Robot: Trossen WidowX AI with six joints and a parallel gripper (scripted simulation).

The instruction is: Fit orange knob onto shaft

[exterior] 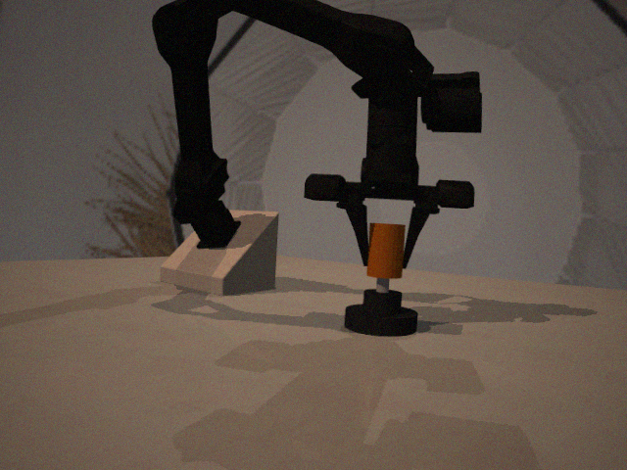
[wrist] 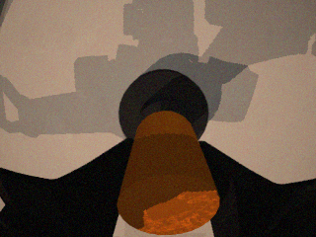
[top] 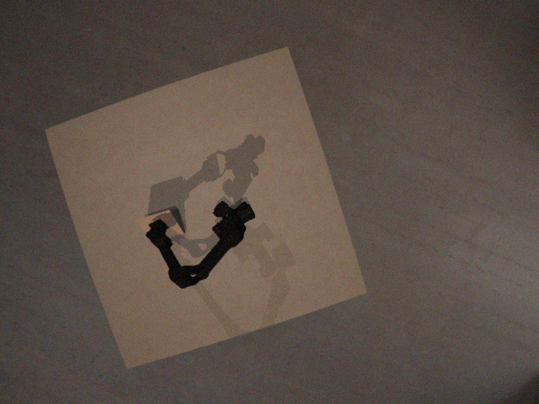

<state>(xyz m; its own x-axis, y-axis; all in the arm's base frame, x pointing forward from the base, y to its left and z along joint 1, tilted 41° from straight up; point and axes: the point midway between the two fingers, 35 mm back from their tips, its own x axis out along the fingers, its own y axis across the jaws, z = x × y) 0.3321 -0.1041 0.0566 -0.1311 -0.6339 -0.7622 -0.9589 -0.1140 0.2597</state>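
Now: gripper tip 30 mm below the orange knob. Also, from my gripper tip: black round pedestal (40 mm below).
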